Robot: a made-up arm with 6 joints.
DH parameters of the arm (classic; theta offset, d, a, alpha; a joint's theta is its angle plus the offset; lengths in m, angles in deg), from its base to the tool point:
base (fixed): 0 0.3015 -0.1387 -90
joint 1: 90 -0.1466 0.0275 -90
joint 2: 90 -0.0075 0.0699 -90
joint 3: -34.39 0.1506 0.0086 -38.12
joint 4: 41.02 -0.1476 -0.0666 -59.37
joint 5: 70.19 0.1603 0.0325 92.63
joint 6: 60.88 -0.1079 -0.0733 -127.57
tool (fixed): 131.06 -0.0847 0 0
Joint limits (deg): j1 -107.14..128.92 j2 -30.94..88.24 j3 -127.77..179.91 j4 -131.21..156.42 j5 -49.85..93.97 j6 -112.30..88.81
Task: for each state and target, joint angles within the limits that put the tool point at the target. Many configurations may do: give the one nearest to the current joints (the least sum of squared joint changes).
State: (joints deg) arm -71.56 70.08 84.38 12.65 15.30 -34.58
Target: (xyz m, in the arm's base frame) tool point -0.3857 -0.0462 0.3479
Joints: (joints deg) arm -57.97 84.84 110.86 53.46 30.65 -4.98
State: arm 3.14 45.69 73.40 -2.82 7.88 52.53
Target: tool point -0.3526 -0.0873 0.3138
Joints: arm 15.70 40.12 62.53 15.64 28.86 58.33
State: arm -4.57 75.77 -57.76 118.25 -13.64 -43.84
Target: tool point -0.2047 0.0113 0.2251
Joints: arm -3.52 64.36 -62.29 117.60 -11.83 -41.71
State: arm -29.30 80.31 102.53 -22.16 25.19 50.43
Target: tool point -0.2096 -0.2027 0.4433
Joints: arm 18.05 88.24 133.11 -23.51 7.16 21.02
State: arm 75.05 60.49 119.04 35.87 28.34 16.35
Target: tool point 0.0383 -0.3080 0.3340
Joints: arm 101.16 43.90 145.22 19.10 2.39 8.92
